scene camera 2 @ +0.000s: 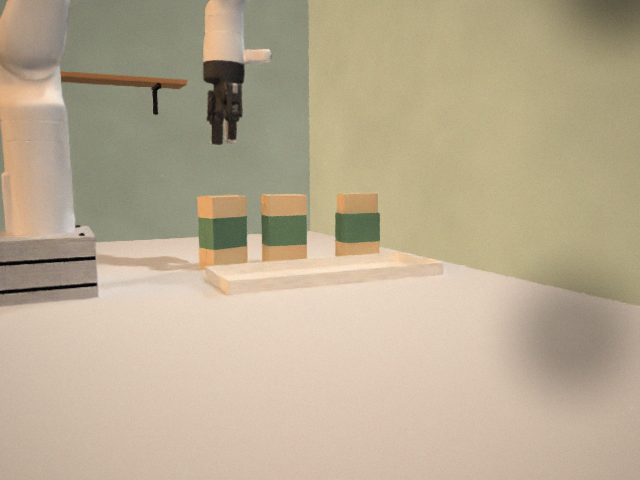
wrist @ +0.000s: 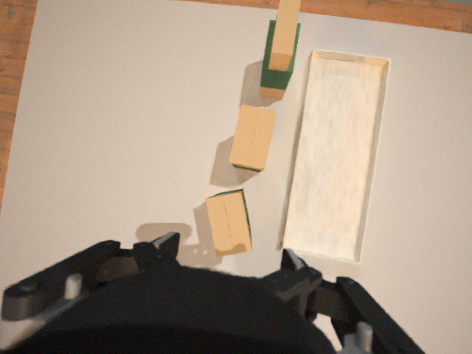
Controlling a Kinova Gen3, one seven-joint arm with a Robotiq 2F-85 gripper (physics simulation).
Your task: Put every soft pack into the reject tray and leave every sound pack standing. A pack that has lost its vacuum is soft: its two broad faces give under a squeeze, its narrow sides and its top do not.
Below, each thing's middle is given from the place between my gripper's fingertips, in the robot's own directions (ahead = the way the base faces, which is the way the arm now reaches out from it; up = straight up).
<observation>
My hand is 16 cm short of the pale reject tray [scene camera 2: 232, 279], 15 cm to the left of it and 23 cm above it.
</observation>
